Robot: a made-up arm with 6 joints. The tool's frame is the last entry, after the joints.
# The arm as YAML. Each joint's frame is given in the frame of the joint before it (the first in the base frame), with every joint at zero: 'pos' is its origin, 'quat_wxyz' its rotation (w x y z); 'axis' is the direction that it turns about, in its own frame. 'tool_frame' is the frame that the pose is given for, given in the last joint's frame.
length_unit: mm
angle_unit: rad
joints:
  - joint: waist
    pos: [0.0, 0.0, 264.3]
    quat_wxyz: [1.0, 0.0, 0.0, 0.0]
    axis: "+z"
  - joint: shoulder
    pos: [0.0, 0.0, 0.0]
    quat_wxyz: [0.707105, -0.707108, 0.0, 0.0]
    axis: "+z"
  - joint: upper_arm
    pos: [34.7, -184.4, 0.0]
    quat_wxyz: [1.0, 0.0, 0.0, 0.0]
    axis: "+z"
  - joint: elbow
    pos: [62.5, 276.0, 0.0]
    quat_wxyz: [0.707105, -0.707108, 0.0, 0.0]
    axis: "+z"
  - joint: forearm
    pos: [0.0, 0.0, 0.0]
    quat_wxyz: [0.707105, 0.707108, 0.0, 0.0]
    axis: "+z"
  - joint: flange
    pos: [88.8, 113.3, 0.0]
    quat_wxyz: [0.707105, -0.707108, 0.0, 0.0]
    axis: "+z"
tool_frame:
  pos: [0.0, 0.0, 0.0]
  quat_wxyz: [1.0, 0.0, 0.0, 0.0]
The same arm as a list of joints. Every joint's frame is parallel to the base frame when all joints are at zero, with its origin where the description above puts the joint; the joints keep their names.
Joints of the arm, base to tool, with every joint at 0 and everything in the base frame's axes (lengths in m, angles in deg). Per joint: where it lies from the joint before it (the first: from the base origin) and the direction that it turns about. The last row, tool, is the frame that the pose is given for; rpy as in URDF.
waist: axis +z offset 0 0 0.2643
shoulder: axis +y offset 0 0 0
upper_arm: axis +y offset 0.0347 0 0.1844
elbow: axis -z offset 0.0625 0 -0.276
forearm: axis +y offset 0 0 0
flange: axis -z offset 0.0888 0 -0.1133
tool: offset 0 0 0 rpy 180 0 0

